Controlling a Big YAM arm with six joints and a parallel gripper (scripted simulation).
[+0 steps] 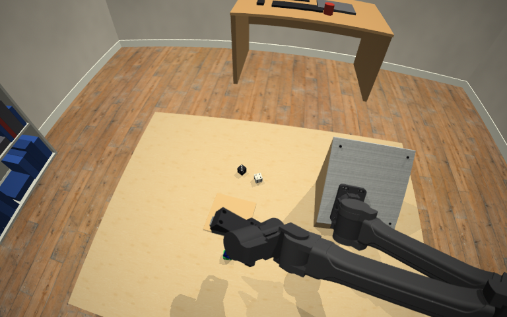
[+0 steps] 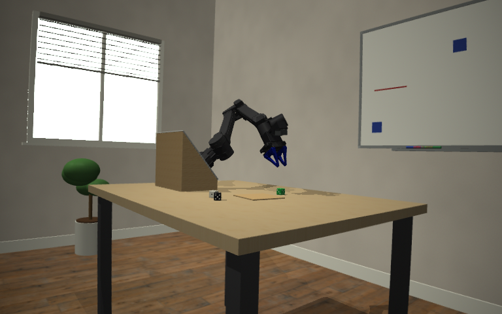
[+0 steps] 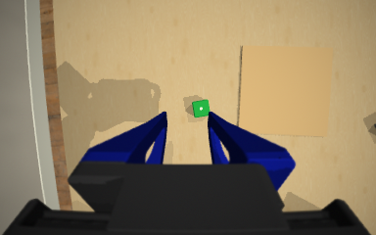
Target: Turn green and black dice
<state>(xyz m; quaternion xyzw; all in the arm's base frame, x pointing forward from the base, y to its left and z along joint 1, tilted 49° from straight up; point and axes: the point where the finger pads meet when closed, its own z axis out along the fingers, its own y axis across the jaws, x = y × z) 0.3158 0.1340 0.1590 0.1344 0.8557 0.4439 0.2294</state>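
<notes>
Right now my hand is 1 cm short of the green die, 1 cm to the left of it and 11 cm above it. Round my hand: black die (4 cm ahead, 32 cm to the right, 11 cm below); tan mat (4 cm ahead, 14 cm to the right, 12 cm below); white die (2 cm behind, 30 cm to the right, 11 cm below).
</notes>
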